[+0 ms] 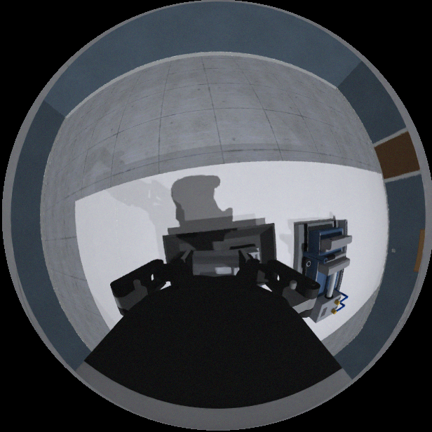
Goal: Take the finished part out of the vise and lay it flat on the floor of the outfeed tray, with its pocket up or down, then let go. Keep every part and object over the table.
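Observation:
My gripper (215, 256) is shut on the finished part (212, 260), a grey block held between the two fingertips. A lighter recess shows low on its visible face; its lower end is hidden by the gripper body. The part is over the dark outfeed tray (270, 242), whose walls show left, right and behind it. Its height above the tray floor is hard to tell. The blue vise (323, 235) stands to the right of the tray, with a gap between its two grey jaws and no part seen there.
Another light grey part (254, 252) lies in the tray, partly hidden behind the right finger. The vise has a cylinder, brass fittings (336, 306) and blue hoses at its near end. The white table (355, 200) ends at a far edge, with grey floor beyond.

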